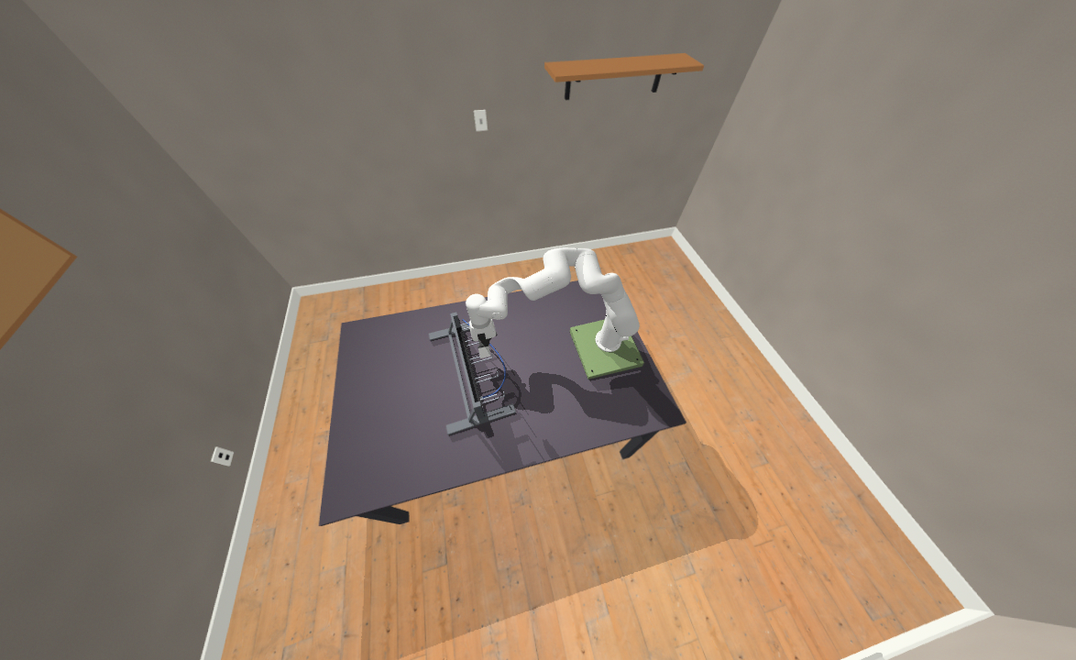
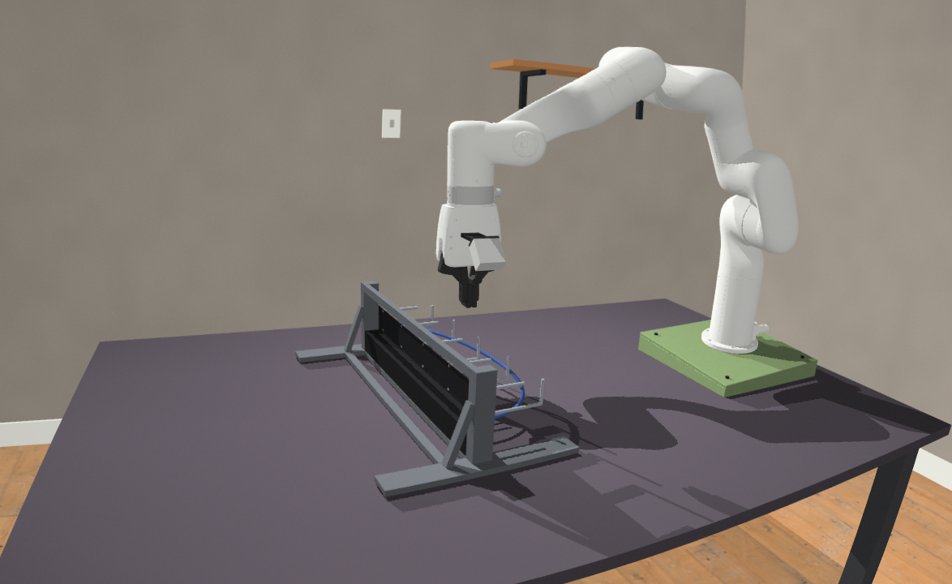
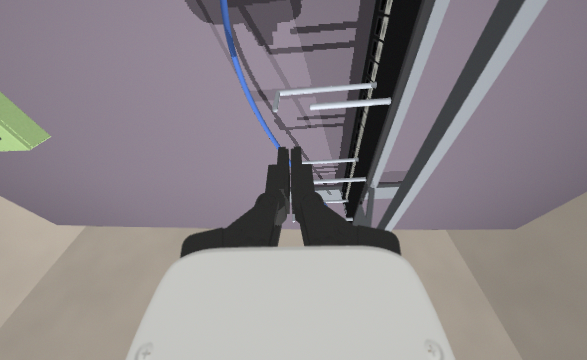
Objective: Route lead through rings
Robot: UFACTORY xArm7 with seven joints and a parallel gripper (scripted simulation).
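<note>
My hand is 10 cm short of the grey rack, 10 cm above it and 4 cm to the right of it.
</note>
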